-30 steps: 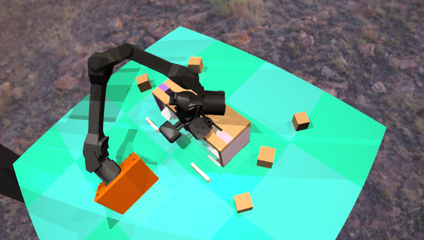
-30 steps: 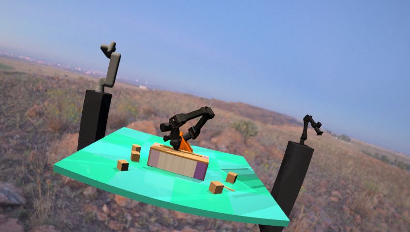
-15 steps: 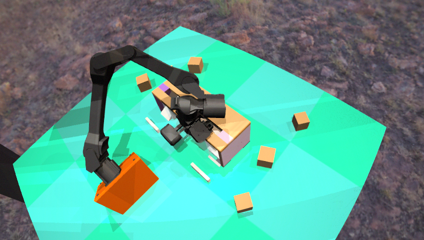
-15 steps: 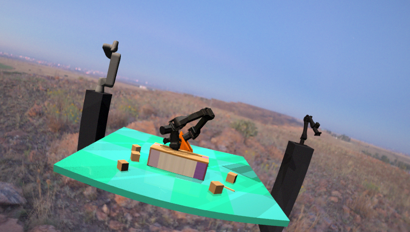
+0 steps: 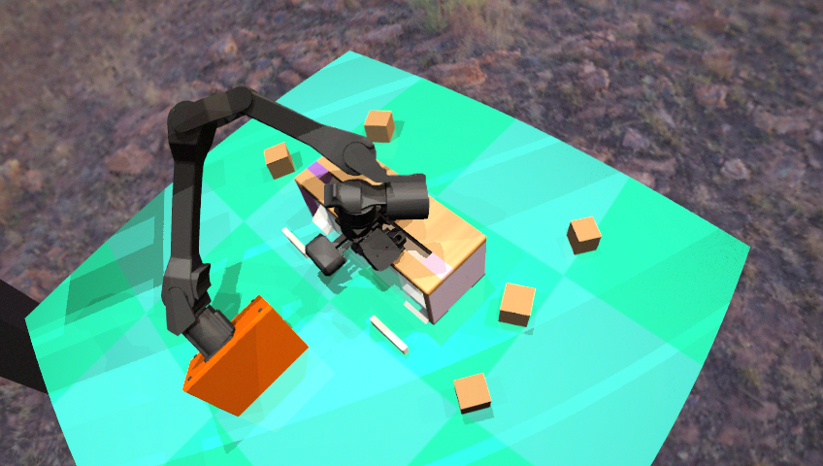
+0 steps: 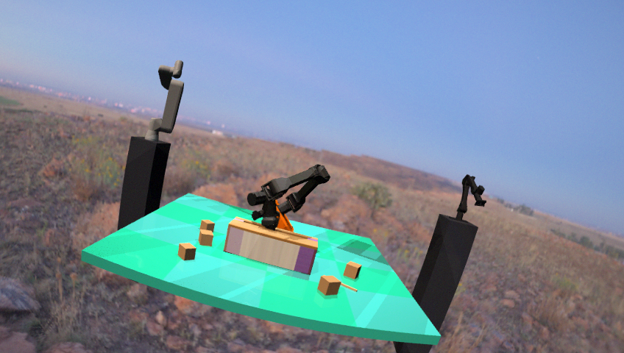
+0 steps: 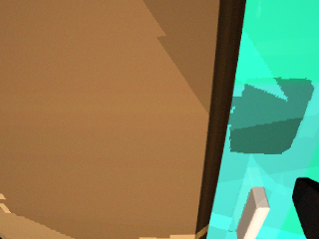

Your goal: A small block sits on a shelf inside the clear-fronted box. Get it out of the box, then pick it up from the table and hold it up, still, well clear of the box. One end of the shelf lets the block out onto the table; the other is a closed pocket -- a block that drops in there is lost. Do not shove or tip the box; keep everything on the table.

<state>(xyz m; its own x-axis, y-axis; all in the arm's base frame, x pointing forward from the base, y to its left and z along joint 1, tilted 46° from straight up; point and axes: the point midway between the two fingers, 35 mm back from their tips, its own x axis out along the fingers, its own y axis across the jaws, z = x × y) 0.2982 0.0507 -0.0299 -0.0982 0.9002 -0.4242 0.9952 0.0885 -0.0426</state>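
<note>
Right now the tan block is 50 mm ahead of my gripper tip and 20 mm to the left of it. Round my gripper tip: long tan box 30 mm ahead, 20 mm below, 10 mm to the left.
</note>
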